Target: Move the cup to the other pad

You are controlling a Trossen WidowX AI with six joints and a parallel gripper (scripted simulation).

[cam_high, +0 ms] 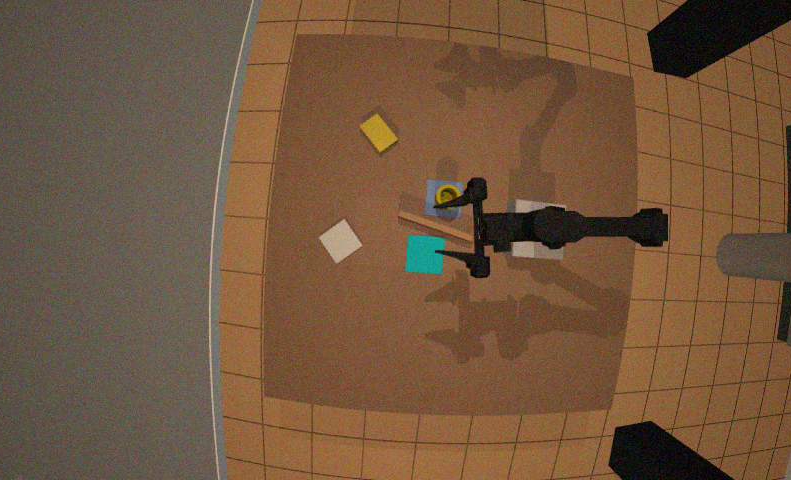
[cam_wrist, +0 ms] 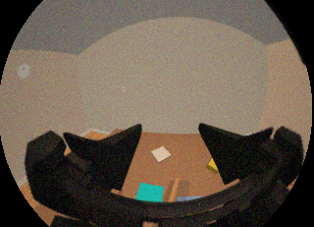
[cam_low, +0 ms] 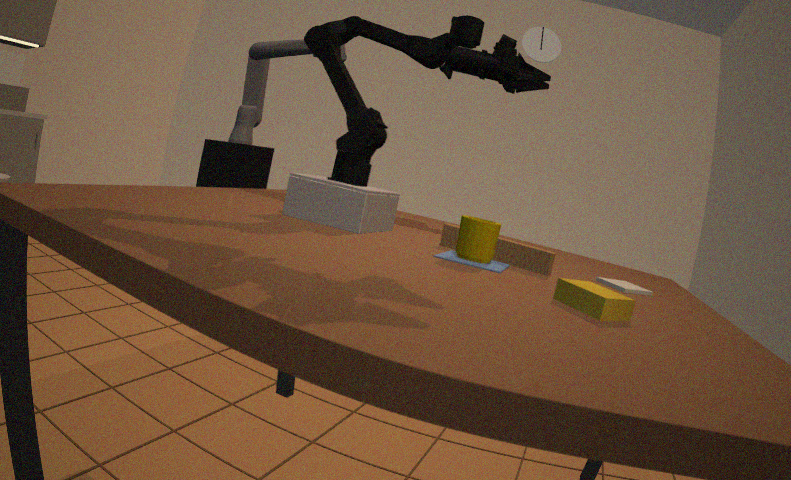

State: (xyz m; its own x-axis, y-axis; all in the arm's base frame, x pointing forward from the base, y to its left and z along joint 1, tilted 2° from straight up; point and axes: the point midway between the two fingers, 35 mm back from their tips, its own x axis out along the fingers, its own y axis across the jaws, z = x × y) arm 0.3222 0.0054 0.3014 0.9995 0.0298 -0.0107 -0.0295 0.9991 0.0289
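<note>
The yellow cup lies 90 mm behind my gripper tip, 110 mm to the right of it and 340 mm below it. The rest, counted from my gripper tip: blue pad (80 mm behind, 110 mm to the right, 380 mm below); teal pad (20 mm behind, 70 mm to the left, 380 mm below); low wooden bar (50 mm behind, 20 mm to the right, 360 mm below).
</note>
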